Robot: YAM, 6 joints.
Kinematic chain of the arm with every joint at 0, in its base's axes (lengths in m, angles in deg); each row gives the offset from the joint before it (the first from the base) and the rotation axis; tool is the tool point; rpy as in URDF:
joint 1: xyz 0 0 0.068 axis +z
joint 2: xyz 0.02 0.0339 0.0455 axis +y
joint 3: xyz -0.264 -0.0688 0 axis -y
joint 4: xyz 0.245 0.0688 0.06 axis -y
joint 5: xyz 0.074 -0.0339 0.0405 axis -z
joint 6: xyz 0.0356 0 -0.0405 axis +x
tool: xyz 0 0 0 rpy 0 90 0
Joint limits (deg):
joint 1: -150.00..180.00
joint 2: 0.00..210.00
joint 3: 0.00..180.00
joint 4: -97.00..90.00
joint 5: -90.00..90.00
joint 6: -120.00..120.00
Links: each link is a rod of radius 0.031 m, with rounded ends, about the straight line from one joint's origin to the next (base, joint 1, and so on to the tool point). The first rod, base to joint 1, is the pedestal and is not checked.
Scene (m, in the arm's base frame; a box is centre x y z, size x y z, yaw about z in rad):
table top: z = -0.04
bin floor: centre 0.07 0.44 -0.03 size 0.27 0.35 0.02 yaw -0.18
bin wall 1: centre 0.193 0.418 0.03 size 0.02 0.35 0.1 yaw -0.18
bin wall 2: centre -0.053 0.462 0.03 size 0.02 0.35 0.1 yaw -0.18
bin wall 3: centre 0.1 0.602 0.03 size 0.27 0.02 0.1 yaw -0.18
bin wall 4: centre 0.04 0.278 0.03 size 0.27 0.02 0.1 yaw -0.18
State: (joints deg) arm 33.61 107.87 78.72 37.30 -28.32 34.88
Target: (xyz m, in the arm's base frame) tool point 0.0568 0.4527 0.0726
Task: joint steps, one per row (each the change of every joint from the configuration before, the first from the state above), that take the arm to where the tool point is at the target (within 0.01 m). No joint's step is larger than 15 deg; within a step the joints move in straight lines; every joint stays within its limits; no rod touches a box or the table.
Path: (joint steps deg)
1: 11.74 5.96 -2.23 -1.00 -0.57 0.00
2: 11.74 5.97 -2.22 -1.00 -0.58 0.00
3: 11.74 5.96 -2.23 -0.99 -0.57 0.00
4: 11.74 5.96 -2.22 -1.00 -0.57 0.00

